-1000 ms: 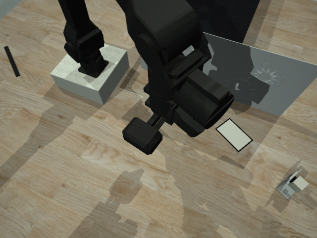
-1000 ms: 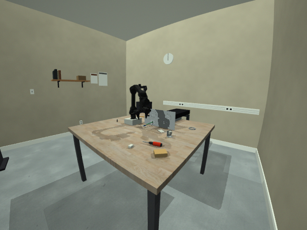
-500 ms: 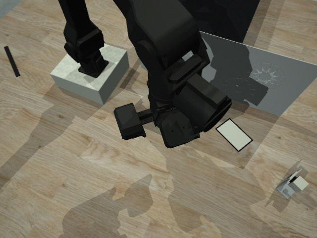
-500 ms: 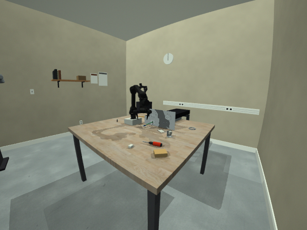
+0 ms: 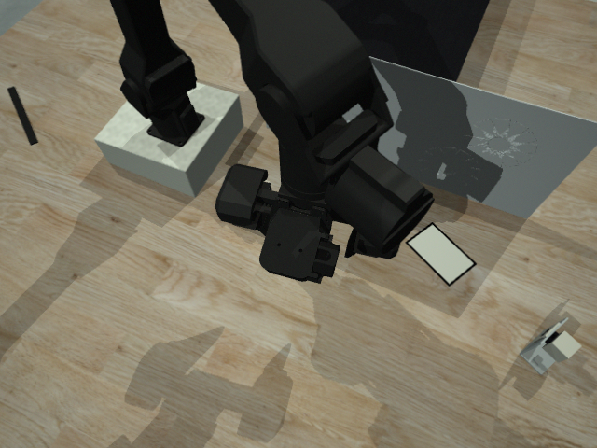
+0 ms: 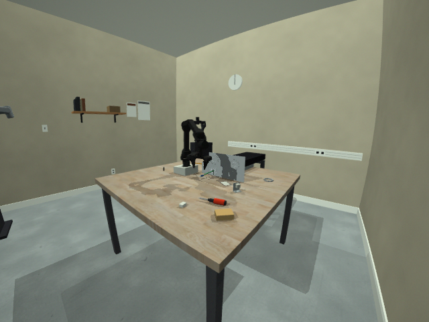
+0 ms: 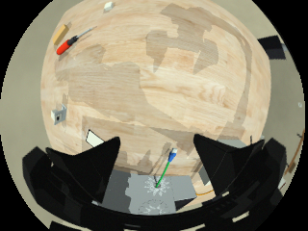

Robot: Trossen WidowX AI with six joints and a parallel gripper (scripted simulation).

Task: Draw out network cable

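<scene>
Now: hand 70 mm past the blue plug, 90 mm to the right of it and 120 mm above it. Round my hand: screwdriver (300 mm ahead, 190 mm to the right, 130 mm below); small white block (210 mm ahead, 330 mm to the right, 130 mm below); white rectangle (150 mm ahead, 120 mm to the left, 140 mm below).
</scene>
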